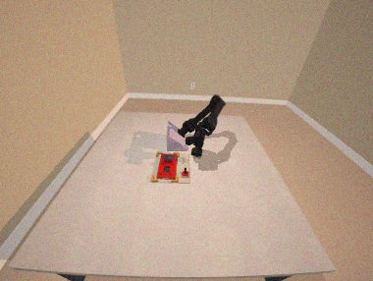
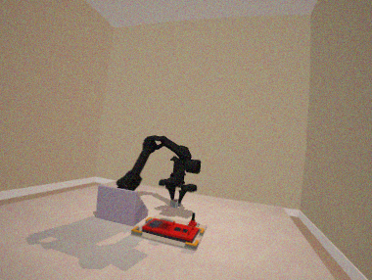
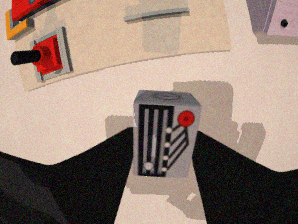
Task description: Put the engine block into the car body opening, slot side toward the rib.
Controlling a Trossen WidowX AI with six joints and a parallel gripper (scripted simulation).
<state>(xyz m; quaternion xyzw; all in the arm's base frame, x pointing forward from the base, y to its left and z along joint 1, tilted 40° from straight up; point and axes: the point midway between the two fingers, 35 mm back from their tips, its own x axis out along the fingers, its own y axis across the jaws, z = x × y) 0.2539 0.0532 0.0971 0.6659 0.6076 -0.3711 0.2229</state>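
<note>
My gripper tip is now 11 cm short of the black post, 8 cm to the left of it and 4 cm above it. Also, from my gripper tip: engine block: 1 cm below.
</note>
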